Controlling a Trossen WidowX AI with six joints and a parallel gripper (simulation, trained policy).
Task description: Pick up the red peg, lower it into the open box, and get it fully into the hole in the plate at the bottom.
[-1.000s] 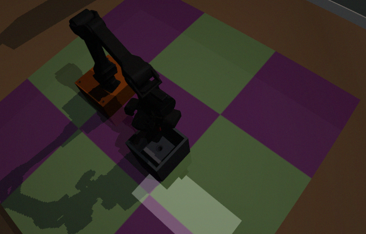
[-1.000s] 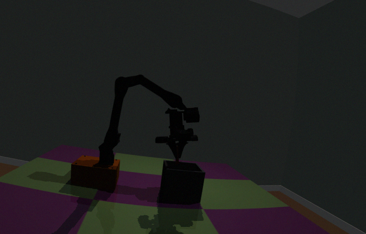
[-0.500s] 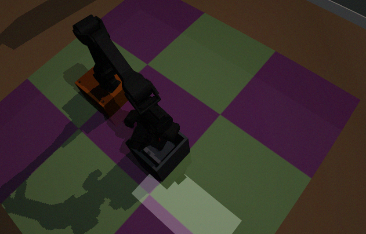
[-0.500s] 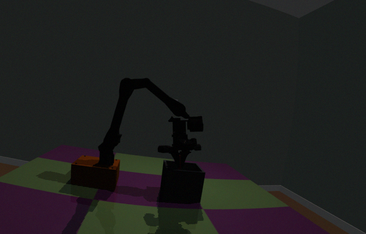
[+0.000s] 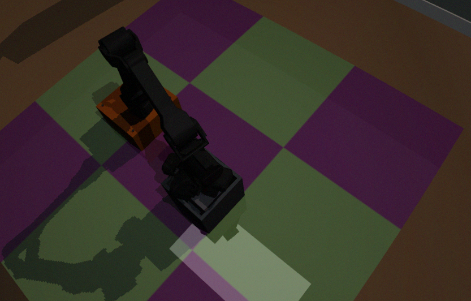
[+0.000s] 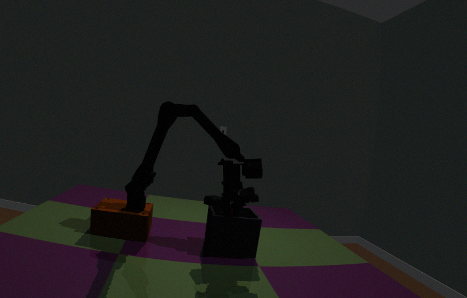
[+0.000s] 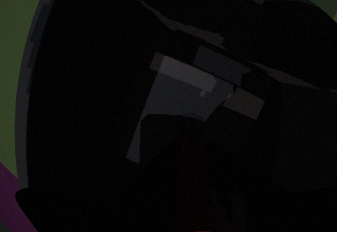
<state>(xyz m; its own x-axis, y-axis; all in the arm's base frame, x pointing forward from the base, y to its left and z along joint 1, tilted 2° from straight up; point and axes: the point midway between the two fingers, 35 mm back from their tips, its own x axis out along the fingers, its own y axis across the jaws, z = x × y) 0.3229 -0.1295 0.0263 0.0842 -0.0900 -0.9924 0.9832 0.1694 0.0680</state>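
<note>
Now: the red peg 10 mm to the left of my gripper tip and 10 mm above it. The rest, counted from my gripper tip: grey plate: 50 mm below.
</note>
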